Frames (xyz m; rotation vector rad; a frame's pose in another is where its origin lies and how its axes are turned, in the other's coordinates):
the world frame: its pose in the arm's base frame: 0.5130 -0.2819 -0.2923 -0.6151 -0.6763 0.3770
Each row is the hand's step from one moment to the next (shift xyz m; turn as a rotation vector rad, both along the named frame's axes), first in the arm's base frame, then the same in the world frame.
Working: the arm's base frame: its pose in the world frame: -0.0918 0.0932 0.6411 0.6151 0.6763 -0.3770

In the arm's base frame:
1: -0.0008 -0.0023 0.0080 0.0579 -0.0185 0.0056
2: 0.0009 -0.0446 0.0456 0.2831 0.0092 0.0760
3: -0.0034 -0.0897 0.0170 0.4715 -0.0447 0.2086
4: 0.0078 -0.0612 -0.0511 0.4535 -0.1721 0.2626
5: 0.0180 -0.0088 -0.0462 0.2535 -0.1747 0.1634
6: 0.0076 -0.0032 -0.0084 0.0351 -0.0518 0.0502
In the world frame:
1: 0.0020 -0.0067 0.0045 0.0351 -0.0250 -0.0433
2: -0.0009 -0.0631 0.0095 0.2449 -0.0773 -0.1415
3: -0.0403 -0.0786 -0.0233 0.4154 -0.2267 -0.2094
4: -0.0493 -0.0150 -0.0613 0.3625 -0.3557 -0.2152
5: -0.0129 0.0205 -0.0442 0.1703 -0.2691 -0.1417
6: 0.0000 0.0020 -0.0116 0.0223 -0.0758 -0.0138

